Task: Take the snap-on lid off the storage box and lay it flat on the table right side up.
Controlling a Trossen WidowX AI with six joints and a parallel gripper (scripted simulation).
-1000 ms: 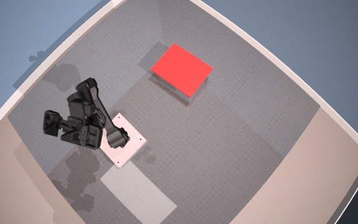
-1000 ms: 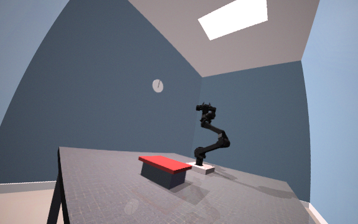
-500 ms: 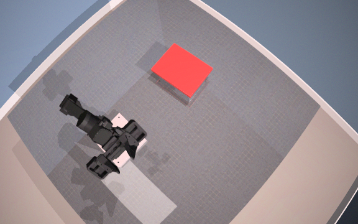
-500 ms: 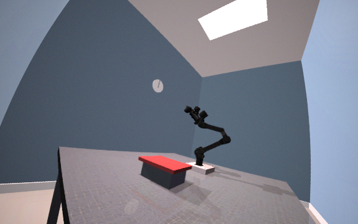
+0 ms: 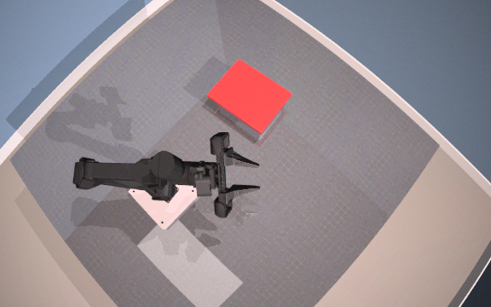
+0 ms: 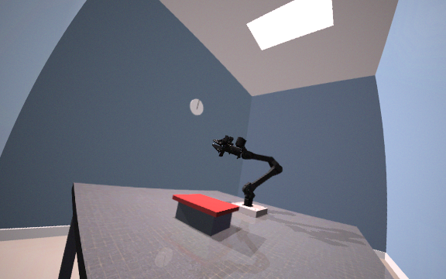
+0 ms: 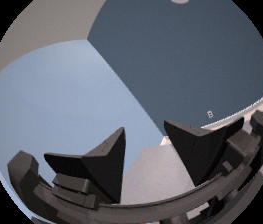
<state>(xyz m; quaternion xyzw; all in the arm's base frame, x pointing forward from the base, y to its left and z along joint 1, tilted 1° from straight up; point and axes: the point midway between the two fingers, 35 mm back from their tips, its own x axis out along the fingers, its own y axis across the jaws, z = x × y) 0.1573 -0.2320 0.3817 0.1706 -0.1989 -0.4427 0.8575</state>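
Right now my gripper tip is 340 mm above the red lid, 260 mm short of it and 240 mm to the right of it. The rest, counted from my gripper tip: storage box 380 mm below, 260 mm ahead, 240 mm to the left.
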